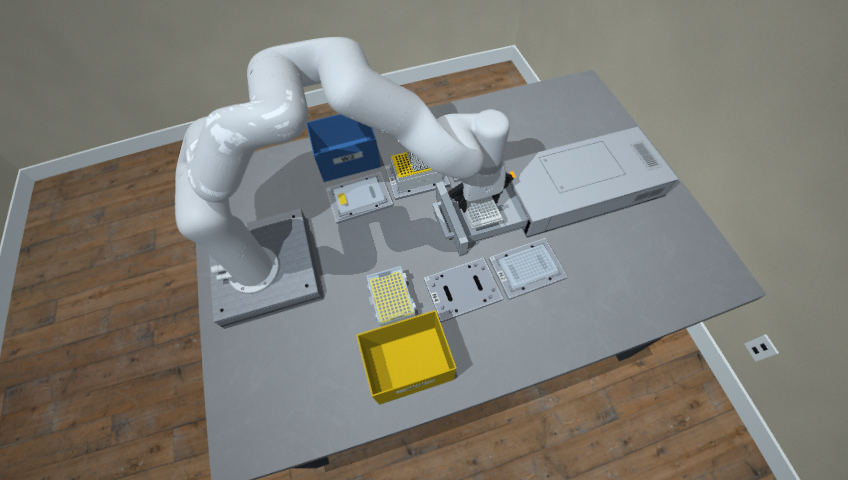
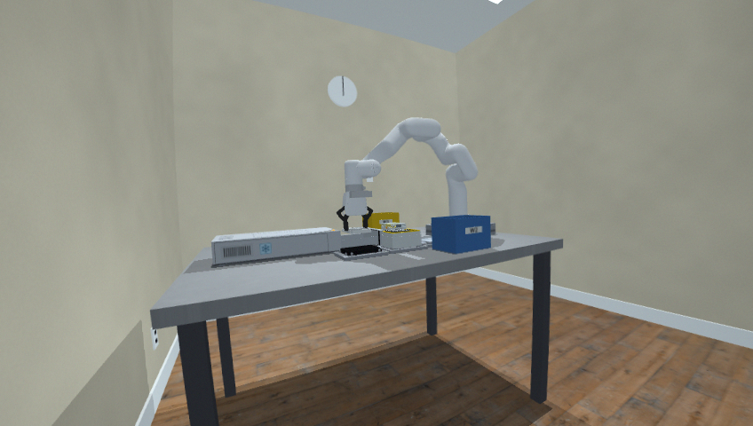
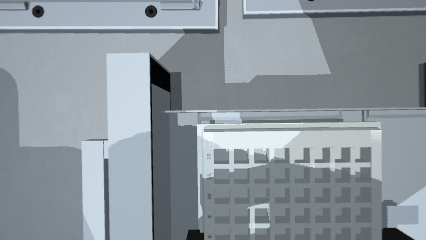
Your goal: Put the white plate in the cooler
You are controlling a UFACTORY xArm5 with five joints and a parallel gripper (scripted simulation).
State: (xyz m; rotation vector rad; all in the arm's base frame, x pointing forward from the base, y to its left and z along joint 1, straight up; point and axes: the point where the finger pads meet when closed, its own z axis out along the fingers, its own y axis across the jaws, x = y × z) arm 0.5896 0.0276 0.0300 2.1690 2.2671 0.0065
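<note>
Now: the drawer 30 mm ahead of my hand and 40 mm below it. The rest, counted from my hand: grey cooler: 180 mm ahead, 10 mm to the left, 40 mm below; then white well plate: 10 mm below; then clear plate: 80 mm ahead, 180 mm to the right, 60 mm below.
</note>
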